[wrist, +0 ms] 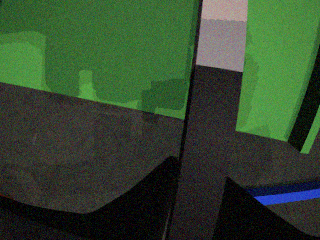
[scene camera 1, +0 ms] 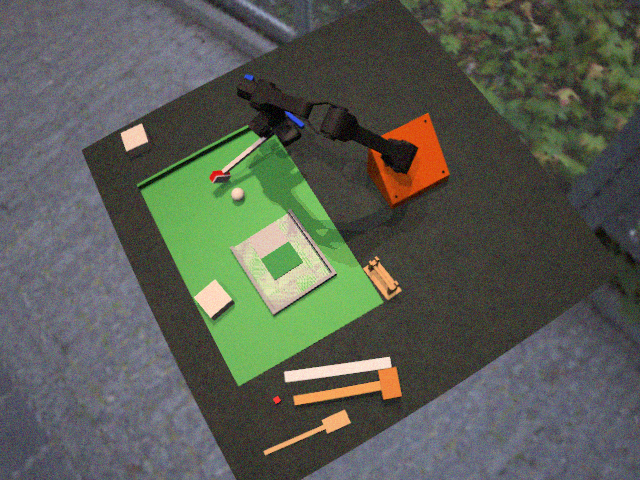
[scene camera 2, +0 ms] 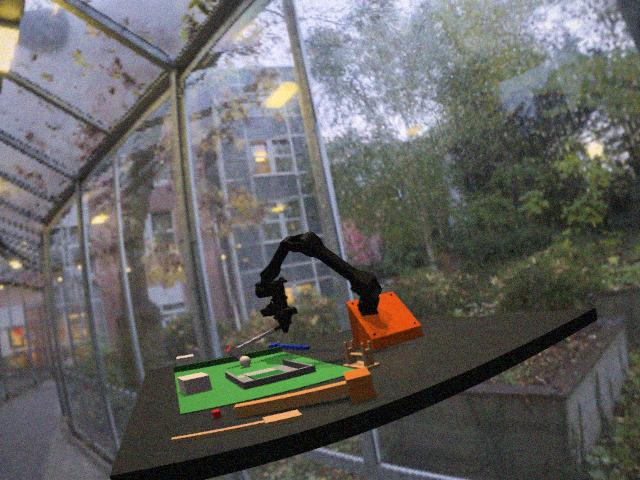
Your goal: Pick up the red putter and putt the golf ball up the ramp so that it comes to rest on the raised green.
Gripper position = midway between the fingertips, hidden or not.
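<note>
A red putter is held in my gripper (scene camera 1: 279,133), and I see that same gripper (wrist: 187,166) again. There is also a white bar (scene camera 1: 381,363), though the bar is out of frame in the wrist view. I can see a pale block (scene camera 1: 214,300) as well; in the wrist view the block is out of frame.
</note>
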